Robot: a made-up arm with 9 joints. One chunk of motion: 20 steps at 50 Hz.
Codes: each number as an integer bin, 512 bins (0 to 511) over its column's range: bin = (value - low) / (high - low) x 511, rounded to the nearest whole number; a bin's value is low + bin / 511 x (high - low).
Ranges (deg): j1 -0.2..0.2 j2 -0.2..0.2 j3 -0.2..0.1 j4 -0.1..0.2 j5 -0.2..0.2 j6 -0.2..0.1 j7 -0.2..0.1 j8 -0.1..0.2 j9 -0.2..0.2
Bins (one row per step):
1: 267 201 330 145 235 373 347 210 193
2: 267 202 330 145 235 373 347 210 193
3: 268 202 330 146 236 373 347 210 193
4: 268 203 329 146 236 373 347 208 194
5: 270 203 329 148 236 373 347 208 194
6: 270 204 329 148 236 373 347 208 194
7: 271 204 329 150 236 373 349 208 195
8: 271 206 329 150 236 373 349 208 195
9: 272 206 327 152 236 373 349 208 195
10: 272 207 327 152 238 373 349 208 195
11: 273 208 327 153 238 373 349 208 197
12: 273 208 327 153 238 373 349 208 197
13: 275 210 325 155 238 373 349 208 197
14: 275 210 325 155 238 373 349 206 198
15: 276 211 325 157 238 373 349 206 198
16: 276 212 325 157 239 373 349 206 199
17: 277 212 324 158 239 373 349 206 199
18: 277 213 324 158 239 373 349 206 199
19: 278 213 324 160 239 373 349 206 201
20: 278 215 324 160 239 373 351 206 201
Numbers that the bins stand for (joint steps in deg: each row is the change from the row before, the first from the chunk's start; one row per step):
1: 0.009 -0.043 -0.006 -0.015 -0.016 0.019 0.004 0.023 -0.049
2: 0.009 -0.042 -0.006 -0.015 -0.016 0.019 0.004 0.023 -0.049
3: 0.010 -0.042 -0.006 -0.014 -0.015 0.019 0.004 0.023 -0.049
4: 0.010 -0.041 -0.007 -0.014 -0.015 0.019 0.004 0.022 -0.048
5: 0.011 -0.041 -0.007 -0.013 -0.015 0.019 0.004 0.022 -0.048
6: 0.011 -0.040 -0.007 -0.013 -0.015 0.019 0.004 0.022 -0.048
7: 0.012 -0.040 -0.007 -0.012 -0.015 0.019 0.005 0.022 -0.047
8: 0.012 -0.039 -0.007 -0.012 -0.015 0.019 0.005 0.022 -0.047
9: 0.013 -0.039 -0.008 -0.011 -0.015 0.019 0.005 0.022 -0.047
10: 0.013 -0.038 -0.008 -0.011 -0.014 0.019 0.005 0.022 -0.047
11: 0.014 -0.037 -0.008 -0.010 -0.014 0.019 0.005 0.022 -0.046
12: 0.014 -0.037 -0.008 -0.010 -0.014 0.019 0.005 0.022 -0.046
13: 0.015 -0.036 -0.009 -0.009 -0.014 0.019 0.005 0.022 -0.046
14: 0.015 -0.036 -0.009 -0.009 -0.014 0.019 0.005 0.021 -0.045
15: 0.016 -0.035 -0.009 -0.008 -0.014 0.019 0.005 0.021 -0.045
16: 0.016 -0.034 -0.009 -0.008 -0.013 0.019 0.005 0.021 -0.044
17: 0.017 -0.034 -0.010 -0.007 -0.013 0.019 0.005 0.021 -0.044
18: 0.017 -0.033 -0.010 -0.007 -0.013 0.019 0.005 0.021 -0.044
19: 0.018 -0.033 -0.010 -0.006 -0.013 0.019 0.005 0.021 -0.043
20: 0.018 -0.032 -0.010 -0.006 -0.013 0.019 0.006 0.021 -0.043

